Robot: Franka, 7 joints.
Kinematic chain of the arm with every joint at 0, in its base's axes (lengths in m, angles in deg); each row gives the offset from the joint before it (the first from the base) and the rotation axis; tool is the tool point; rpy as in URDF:
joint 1: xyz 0 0 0.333 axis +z
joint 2: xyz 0 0 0 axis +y
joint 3: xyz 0 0 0.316 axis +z
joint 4: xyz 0.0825 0 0 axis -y
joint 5: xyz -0.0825 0 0.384 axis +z
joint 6: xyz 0 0 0 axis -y
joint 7: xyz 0.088 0 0 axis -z
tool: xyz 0 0 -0.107 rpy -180 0 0
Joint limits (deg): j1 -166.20..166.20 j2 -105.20..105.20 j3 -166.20..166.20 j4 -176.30..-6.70 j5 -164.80..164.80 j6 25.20..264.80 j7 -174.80..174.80
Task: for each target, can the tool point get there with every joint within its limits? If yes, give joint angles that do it. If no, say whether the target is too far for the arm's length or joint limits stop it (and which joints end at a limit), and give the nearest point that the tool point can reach.
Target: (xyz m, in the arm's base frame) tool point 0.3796 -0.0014 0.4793
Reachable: yes | joints 90.65 -69.66 -90.26 -140.27 -98.57 228.38 129.93
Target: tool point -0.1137 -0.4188 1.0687
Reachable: yes | joints -136.78 27.76 92.00 -24.20 -132.99 144.86 74.67
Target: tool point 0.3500 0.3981 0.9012
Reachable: yes | joints 66.25 63.43 -131.66 -32.41 121.12 202.24 -54.01
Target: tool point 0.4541 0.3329 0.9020
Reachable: yes | joints 100.89 36.67 -106.82 -67.21 -47.11 144.55 61.72
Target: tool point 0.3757 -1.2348 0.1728
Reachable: no: too far | nearest point 0.2478 -0.8145 0.2273 | short by 0.443 m
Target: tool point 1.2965 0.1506 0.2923
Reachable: no: too far | nearest point 0.8517 0.0989 0.3063 | short by 0.448 m
